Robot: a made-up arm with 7 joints.
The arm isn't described. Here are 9 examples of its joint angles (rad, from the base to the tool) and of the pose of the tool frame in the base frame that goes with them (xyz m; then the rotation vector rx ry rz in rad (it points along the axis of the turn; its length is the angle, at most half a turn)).
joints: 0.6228 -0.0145 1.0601 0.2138 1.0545 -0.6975 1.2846
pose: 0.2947 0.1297 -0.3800 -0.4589 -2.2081 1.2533
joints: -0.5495 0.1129 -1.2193 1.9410 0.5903 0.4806 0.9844
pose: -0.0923 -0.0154 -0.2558 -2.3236 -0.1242 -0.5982
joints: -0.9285 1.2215 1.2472 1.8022 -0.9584 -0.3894 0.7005
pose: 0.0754 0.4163 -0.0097 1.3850 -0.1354 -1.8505
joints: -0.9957 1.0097 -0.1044 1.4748 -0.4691 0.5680 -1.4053
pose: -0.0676 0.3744 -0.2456 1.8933 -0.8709 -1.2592
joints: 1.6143 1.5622 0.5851 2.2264 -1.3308 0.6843 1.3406
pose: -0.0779 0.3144 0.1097 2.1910 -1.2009 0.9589
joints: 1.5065 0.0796 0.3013 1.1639 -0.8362 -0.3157 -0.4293
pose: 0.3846 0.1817 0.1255 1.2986 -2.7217 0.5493
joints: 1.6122 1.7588 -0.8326 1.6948 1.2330 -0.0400 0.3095
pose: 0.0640 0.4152 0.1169 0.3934 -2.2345 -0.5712
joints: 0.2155 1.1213 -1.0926 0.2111 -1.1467 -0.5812 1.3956
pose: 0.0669 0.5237 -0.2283 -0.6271 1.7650 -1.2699
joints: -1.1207 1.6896 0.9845 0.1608 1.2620 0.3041 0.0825
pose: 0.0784 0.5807 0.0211 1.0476 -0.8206 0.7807
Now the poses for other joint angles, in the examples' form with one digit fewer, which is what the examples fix.
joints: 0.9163 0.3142 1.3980 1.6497 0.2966 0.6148 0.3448
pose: 0.203 0.357 -0.119 -0.010 -2.254 1.251
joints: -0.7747 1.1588 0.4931 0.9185 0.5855 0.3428 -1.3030
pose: 0.010 0.513 -0.161 2.167 -0.277 0.376
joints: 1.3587 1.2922 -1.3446 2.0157 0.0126 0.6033 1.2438
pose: 0.213 0.294 -0.010 0.190 -0.332 -1.655
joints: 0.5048 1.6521 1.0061 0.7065 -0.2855 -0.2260 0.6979
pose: -0.011 0.539 0.142 1.544 -1.375 -0.167
